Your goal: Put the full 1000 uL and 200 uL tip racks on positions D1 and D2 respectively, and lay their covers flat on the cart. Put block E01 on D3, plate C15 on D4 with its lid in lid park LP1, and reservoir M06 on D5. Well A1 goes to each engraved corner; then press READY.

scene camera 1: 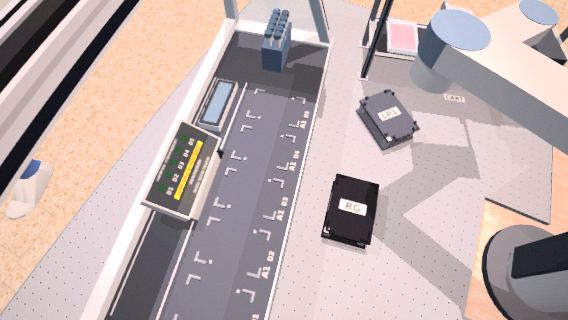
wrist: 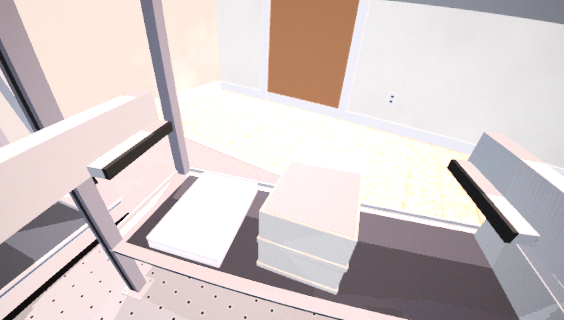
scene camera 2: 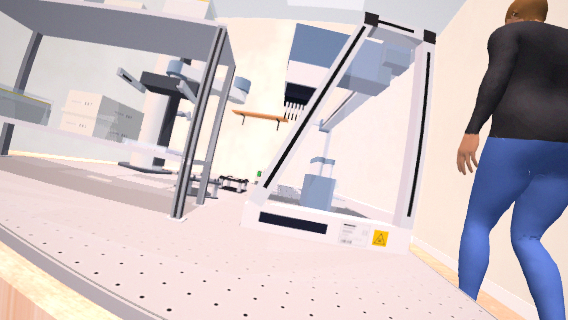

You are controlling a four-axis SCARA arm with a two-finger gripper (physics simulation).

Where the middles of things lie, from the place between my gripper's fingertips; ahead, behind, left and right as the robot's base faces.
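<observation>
Shallow trough [scene camera 1: 217, 107]: far ahead of my hand, far to the left of it and a fair way below it. Pipetting head [scene camera 2: 302, 80]: 37 cm ahead of my hand, 10 cm to the left of it, 5 cm above it.
</observation>
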